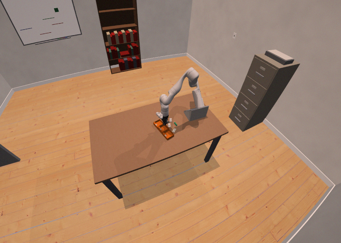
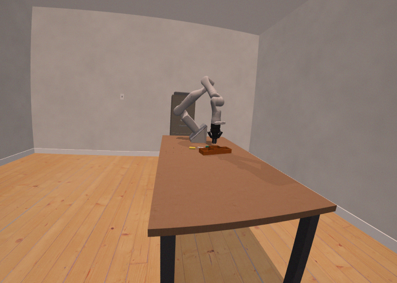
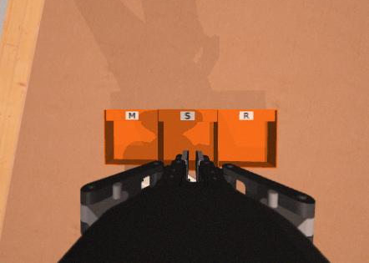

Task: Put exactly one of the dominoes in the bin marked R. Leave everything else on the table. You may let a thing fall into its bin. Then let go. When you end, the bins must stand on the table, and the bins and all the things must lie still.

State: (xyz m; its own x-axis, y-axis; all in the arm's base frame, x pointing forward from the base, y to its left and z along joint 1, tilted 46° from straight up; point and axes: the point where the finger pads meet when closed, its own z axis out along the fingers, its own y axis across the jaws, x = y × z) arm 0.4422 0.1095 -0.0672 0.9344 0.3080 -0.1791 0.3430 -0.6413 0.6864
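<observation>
The orange strip is 70 mm below my hand, 10 mm to the left of it and 10 mm ahead of it. From my hand the other things lie so: green piece 130 mm behind, 80 mm below, 30 mm to the right; yellow block 170 mm to the right, 80 mm below, 70 mm behind.
</observation>
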